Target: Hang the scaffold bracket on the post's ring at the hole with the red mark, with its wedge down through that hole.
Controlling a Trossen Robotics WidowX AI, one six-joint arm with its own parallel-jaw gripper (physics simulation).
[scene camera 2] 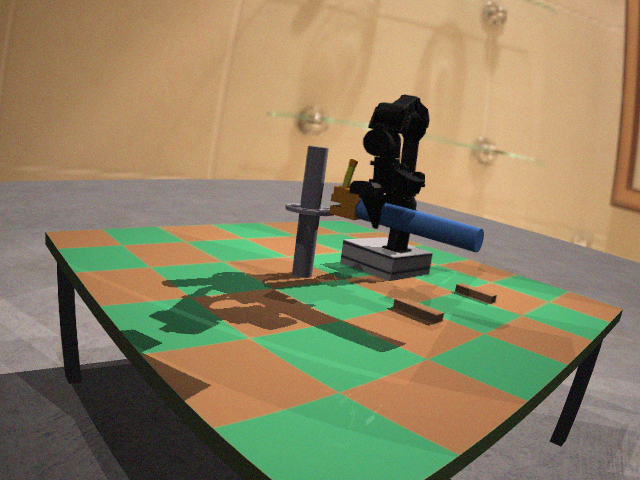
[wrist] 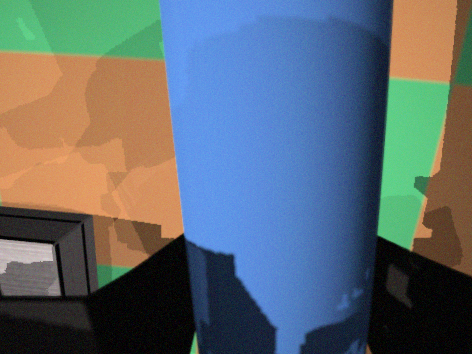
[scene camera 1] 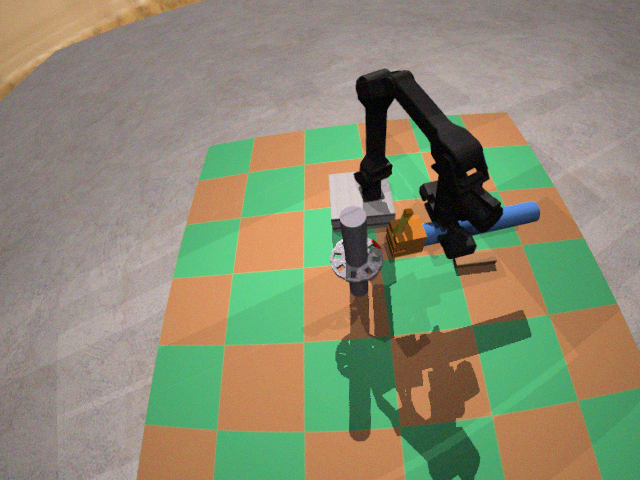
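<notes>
The bracket has a blue tube (scene camera 1: 519,213) (scene camera 2: 439,227) (wrist: 280,125), an orange slotted head (scene camera 1: 410,238) (scene camera 2: 343,202) and an olive-yellow wedge (scene camera 1: 404,222) (scene camera 2: 351,173) sticking up, tilted, from the head. My gripper (scene camera 1: 445,233) (scene camera 2: 379,212) (wrist: 268,230) is shut on the blue tube near the head, holding the bracket above the table, roughly level. The grey post (scene camera 1: 355,237) (scene camera 2: 313,175) carries a pale holed ring (scene camera 1: 362,273) (scene camera 2: 294,208). The red mark (scene camera 1: 376,244) is on the ring's side toward the head. The head is beside the ring at about its height; scene camera 1 shows a small gap.
The arm's grey base block (scene camera 1: 346,193) (scene camera 2: 367,253) (wrist: 30,280) stands behind the post and head. Two low brown blocks, a nearer one (scene camera 1: 475,266) (scene camera 2: 417,311) and another (scene camera 2: 475,293), lie on the checkered table (scene camera 1: 263,382) (scene camera 2: 336,444) below and beyond the tube.
</notes>
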